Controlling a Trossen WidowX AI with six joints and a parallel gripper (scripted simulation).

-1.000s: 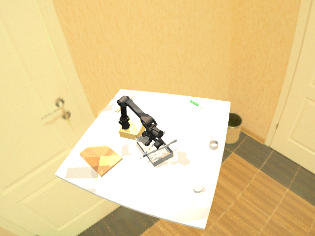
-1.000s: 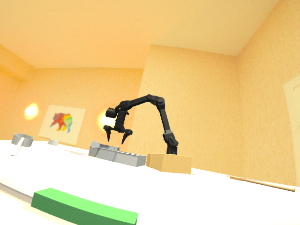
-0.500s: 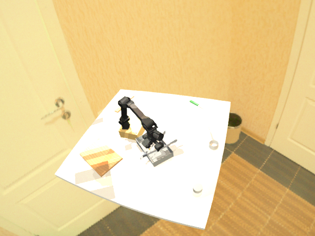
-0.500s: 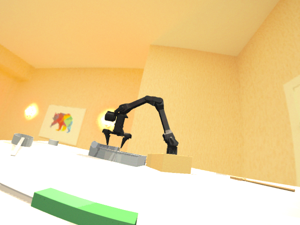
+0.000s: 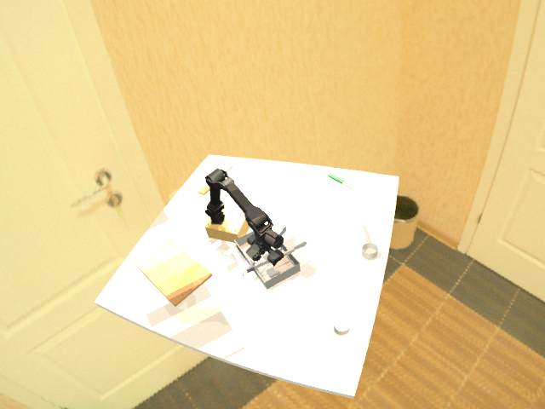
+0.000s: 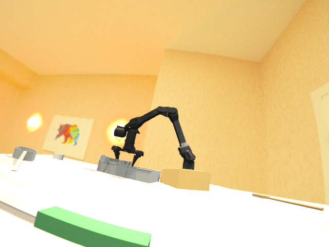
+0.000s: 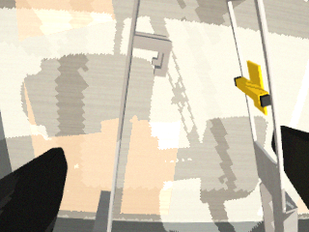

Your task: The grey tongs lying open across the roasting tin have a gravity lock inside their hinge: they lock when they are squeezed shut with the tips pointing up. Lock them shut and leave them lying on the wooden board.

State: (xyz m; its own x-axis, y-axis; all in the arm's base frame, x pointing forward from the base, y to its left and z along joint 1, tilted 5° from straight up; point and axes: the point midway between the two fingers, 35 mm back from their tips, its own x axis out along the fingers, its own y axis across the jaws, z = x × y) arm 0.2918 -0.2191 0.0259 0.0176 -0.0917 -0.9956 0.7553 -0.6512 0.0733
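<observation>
My gripper tip is 4 cm past the yellow lock piece and 2 cm below it. The rest, counted from my gripper tip: grey roasting tin (5 cm to the left, 2 cm below, 2 cm behind); wooden board (48 cm behind, 7 cm to the right, 5 cm below); white dish (35 cm ahead, 30 cm to the right, 4 cm below).
</observation>
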